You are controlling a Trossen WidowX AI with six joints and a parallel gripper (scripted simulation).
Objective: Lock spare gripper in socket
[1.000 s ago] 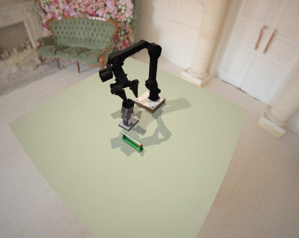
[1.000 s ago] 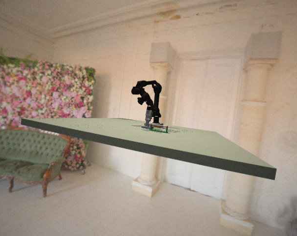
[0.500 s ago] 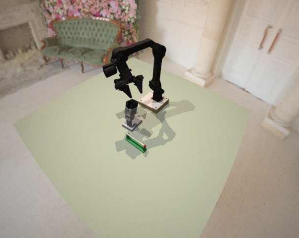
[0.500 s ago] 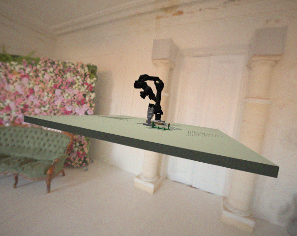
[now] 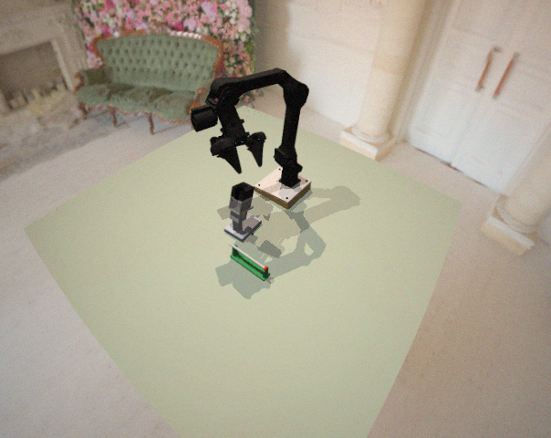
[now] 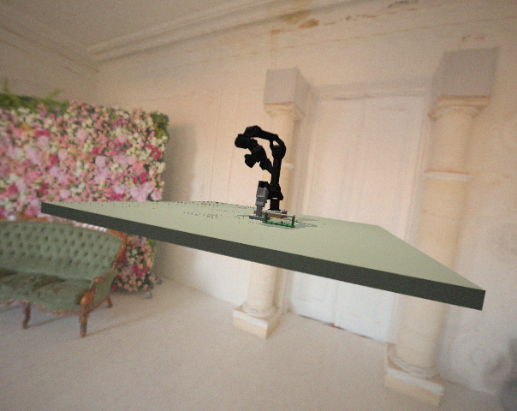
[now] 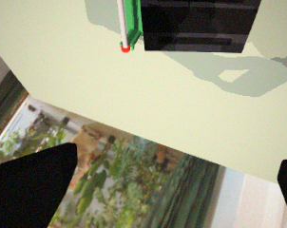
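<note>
Right now my gripper tip is 22 cm above the green rack, 12 cm to the right of it and 12 cm short of it. From my gripper tip the other things lie so: grey mount: 19 cm below, 3 cm ahead, 1 cm to the right; then spare gripper: 12 cm below, 3 cm ahead, 2 cm to the right.
</note>
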